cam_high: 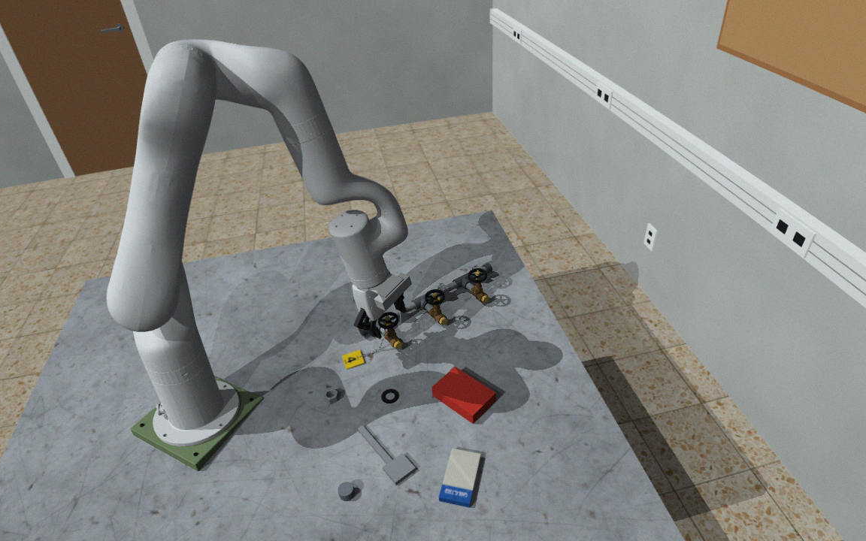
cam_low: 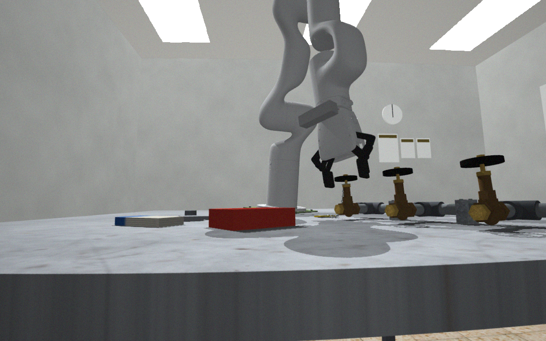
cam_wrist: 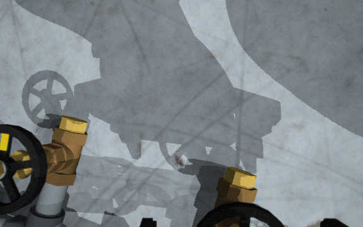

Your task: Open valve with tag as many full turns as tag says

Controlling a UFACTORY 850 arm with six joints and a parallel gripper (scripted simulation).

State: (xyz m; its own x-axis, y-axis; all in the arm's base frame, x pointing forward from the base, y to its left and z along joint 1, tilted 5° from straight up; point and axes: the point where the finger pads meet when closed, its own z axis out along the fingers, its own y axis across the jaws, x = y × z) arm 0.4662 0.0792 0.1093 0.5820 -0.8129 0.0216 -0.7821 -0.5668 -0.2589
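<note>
My gripper is now 90 mm past the yellow tag, 90 mm above it and 20 mm to the left of it. From my hand the other things lie so: black washer (160 mm to the right, 90 mm below, 30 mm behind); then red block (210 mm to the right, 130 mm ahead, 70 mm below); then grey nut (170 mm behind, 120 mm to the right, 80 mm below).
</note>
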